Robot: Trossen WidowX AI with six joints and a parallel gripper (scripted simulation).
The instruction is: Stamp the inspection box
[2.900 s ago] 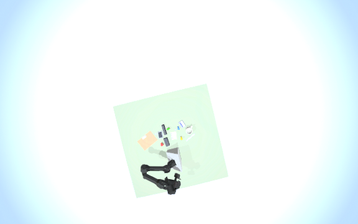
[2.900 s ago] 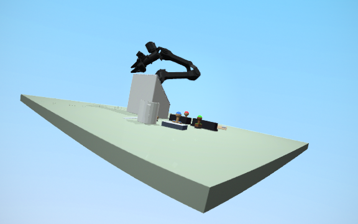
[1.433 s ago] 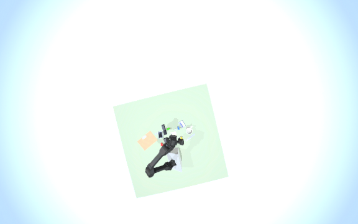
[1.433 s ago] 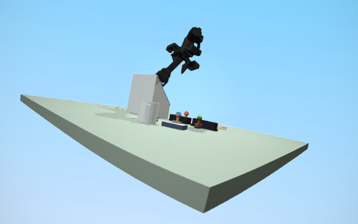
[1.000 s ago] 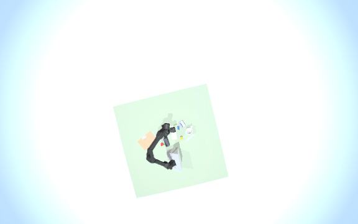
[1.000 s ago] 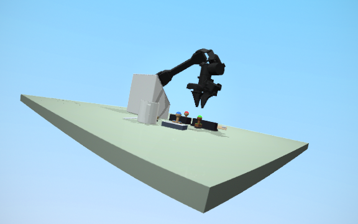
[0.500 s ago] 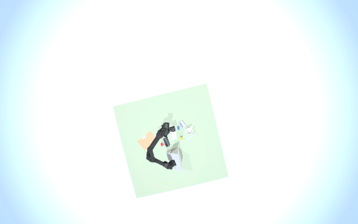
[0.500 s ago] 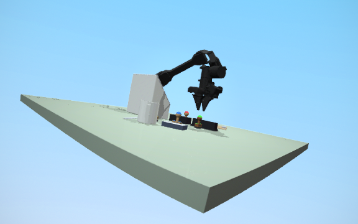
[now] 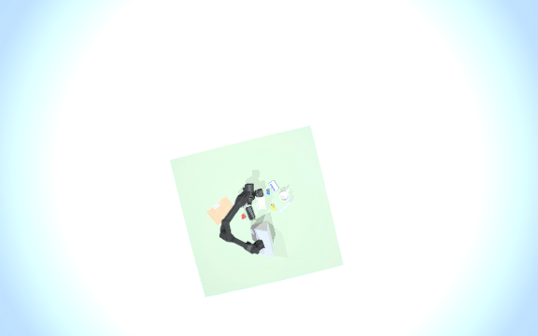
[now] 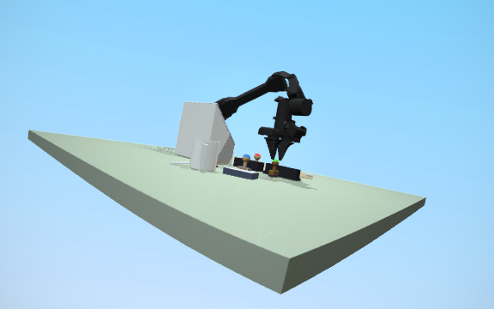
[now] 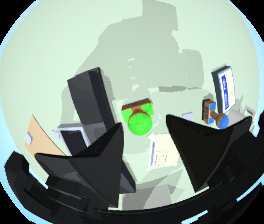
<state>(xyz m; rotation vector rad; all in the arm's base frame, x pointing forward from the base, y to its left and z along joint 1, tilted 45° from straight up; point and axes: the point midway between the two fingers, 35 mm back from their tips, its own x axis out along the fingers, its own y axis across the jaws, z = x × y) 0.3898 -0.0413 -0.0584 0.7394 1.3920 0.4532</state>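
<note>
The long black block lies 6 cm to the left of my gripper tip and 4 cm below it. From my gripper tip the other things lie so: flat navy tray (2 cm behind, 18 cm to the right, 5 cm below); yellow-knobbed stamp (18 cm behind, 11 cm to the right, 4 cm below); blue-knobbed stamp (5 cm behind, 12 cm to the right, 4 cm below).
</note>
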